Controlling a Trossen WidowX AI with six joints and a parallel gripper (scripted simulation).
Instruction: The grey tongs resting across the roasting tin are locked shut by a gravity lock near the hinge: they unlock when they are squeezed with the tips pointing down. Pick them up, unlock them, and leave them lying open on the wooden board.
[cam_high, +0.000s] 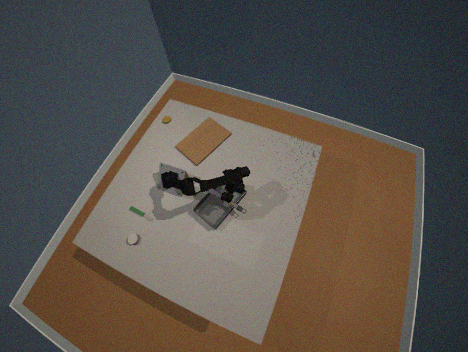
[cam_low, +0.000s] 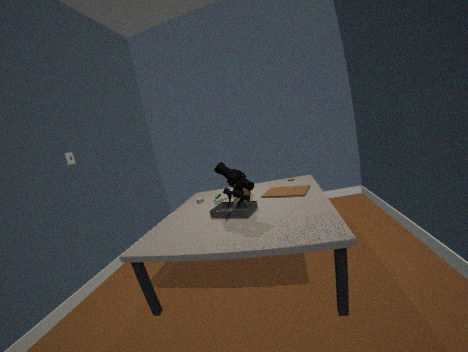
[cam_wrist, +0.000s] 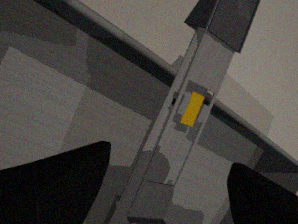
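Right now my gripper tip is 20 mm short of the yellow slider, 10 mm to the left of it and 10 mm above it. Also, from my gripper tip: wooden board 350 mm behind, 390 mm to the left, 70 mm below; then white round object 490 mm behind, 410 mm to the right, 60 mm below; then roasting tin 60 mm behind, 10 mm to the right, 50 mm below.
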